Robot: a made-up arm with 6 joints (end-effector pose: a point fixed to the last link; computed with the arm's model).
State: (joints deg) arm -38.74 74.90 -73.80 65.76 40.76 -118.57
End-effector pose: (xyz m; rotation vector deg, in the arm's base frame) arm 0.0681 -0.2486 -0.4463 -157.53 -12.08 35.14
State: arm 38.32 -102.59 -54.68 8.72 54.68 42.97
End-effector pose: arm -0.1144 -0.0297 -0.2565 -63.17 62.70 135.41
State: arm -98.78 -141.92 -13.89 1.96 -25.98 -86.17
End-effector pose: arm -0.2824 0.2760 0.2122 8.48 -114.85 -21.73
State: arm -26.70 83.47 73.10 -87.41 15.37 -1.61
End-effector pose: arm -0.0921 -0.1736 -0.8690 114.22 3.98 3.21
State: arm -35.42 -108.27 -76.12 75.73 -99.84 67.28
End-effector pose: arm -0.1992 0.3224 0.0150 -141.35 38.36 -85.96
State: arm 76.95 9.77 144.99 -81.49 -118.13 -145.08
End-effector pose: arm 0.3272 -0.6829 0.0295 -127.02 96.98 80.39
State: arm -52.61 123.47 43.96 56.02 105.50 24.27
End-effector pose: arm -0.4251 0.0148 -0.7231 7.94 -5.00 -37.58
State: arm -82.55 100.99 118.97 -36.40 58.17 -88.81
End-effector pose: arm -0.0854 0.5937 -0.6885 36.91 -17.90 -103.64
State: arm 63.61 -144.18 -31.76 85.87 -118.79 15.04
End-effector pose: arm -0.3844 -0.4038 -0.1937 36.59 52.34 9.72
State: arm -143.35 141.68 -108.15 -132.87 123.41 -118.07
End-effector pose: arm -0.3474 0.7594 -0.0588 -110.86 -118.00 -72.25
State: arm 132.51 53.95 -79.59 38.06 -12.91 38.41
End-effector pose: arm 0.1141 0.3123 0.6730 -173.92 -40.55 0.82
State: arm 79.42 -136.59 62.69 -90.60 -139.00 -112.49
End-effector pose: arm -0.3401 -0.5853 -0.1229 67.24 37.36 -35.75
